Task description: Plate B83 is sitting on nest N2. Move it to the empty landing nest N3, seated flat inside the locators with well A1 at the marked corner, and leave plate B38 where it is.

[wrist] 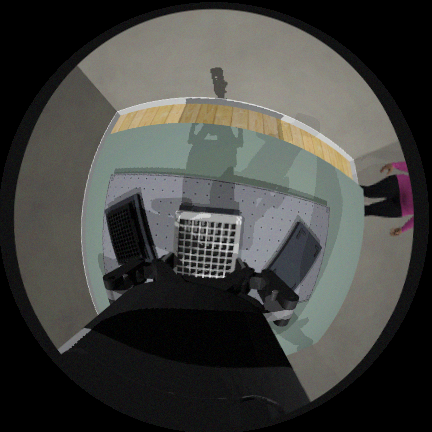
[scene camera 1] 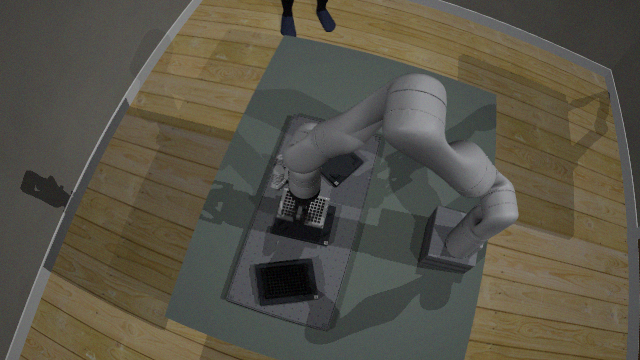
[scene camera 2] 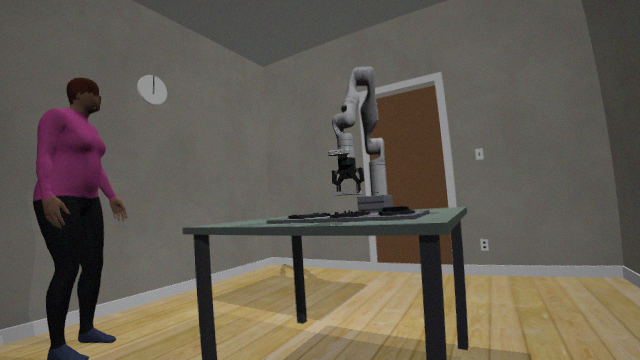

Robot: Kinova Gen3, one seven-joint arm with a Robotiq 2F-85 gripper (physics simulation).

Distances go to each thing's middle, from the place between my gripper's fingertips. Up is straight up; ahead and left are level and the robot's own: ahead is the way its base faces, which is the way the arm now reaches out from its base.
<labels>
I see the black plate (scene camera 1: 287, 281) 20 mm behind my hand, 200 mm to the left of it and 80 mm below it.
</labels>
